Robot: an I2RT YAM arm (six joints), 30 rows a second.
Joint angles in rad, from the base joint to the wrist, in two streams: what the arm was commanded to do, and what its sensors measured. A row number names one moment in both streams.
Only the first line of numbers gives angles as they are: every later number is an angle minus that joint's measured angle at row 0.
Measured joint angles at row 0:
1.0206 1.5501 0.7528 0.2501 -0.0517 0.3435
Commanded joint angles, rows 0 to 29:
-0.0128 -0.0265 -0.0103 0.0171 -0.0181 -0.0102
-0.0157 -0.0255 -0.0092 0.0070 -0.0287 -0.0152
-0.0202 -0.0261 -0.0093 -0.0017 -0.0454 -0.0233
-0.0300 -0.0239 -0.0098 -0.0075 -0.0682 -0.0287
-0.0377 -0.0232 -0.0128 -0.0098 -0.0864 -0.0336
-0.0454 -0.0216 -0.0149 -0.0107 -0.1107 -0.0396
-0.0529 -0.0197 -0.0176 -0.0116 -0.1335 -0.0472
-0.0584 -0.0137 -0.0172 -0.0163 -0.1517 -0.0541
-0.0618 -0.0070 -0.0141 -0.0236 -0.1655 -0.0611
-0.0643 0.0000 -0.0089 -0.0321 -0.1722 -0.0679
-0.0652 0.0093 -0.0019 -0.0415 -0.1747 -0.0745
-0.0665 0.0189 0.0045 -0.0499 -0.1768 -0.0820
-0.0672 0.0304 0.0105 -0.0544 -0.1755 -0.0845
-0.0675 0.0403 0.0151 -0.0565 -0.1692 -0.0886
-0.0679 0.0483 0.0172 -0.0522 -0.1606 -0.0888
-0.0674 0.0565 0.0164 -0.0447 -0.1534 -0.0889
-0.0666 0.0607 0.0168 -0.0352 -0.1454 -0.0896
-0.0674 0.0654 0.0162 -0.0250 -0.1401 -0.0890
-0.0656 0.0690 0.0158 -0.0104 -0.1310 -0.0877
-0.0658 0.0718 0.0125 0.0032 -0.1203 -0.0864
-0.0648 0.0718 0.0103 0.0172 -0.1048 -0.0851
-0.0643 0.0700 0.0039 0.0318 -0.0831 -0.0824
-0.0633 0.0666 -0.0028 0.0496 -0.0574 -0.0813
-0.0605 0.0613 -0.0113 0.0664 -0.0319 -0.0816
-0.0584 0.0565 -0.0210 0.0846 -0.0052 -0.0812
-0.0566 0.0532 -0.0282 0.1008 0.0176 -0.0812
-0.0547 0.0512 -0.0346 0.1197 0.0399 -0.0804
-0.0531 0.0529 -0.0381 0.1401 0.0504 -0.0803
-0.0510 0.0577 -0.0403 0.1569 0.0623 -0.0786
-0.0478 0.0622 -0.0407 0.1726 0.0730 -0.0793
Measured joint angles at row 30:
-0.0599 0.0656 -0.0202 0.0701 -0.0290 -0.0789
